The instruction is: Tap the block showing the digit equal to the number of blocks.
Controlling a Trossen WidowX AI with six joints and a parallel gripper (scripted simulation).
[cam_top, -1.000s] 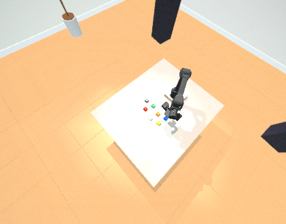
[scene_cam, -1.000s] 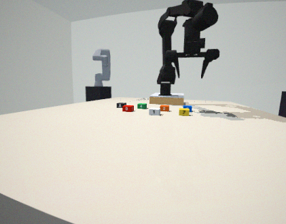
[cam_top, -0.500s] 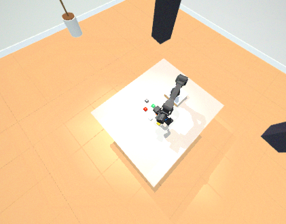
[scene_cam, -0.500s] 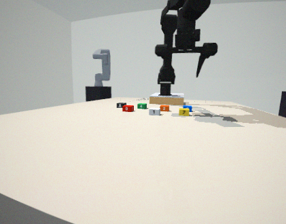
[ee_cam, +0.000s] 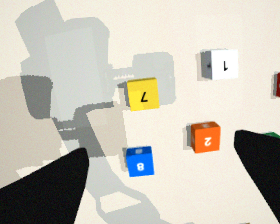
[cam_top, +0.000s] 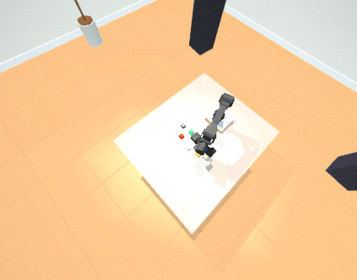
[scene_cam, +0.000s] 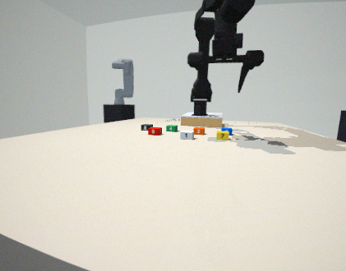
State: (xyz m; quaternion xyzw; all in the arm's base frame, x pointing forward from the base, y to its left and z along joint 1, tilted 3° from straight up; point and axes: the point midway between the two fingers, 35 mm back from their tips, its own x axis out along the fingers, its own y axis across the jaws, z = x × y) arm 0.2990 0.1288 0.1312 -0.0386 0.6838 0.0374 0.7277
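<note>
My gripper tip is now 10 mm short of the yellow block, 10 mm to the right of it and 110 mm above it. Also, from my gripper tip: blue block 80 mm behind, 10 mm to the left, 110 mm below; white block 40 mm ahead, 80 mm to the right, 110 mm below; orange block 50 mm behind, 70 mm to the right, 110 mm below.
</note>
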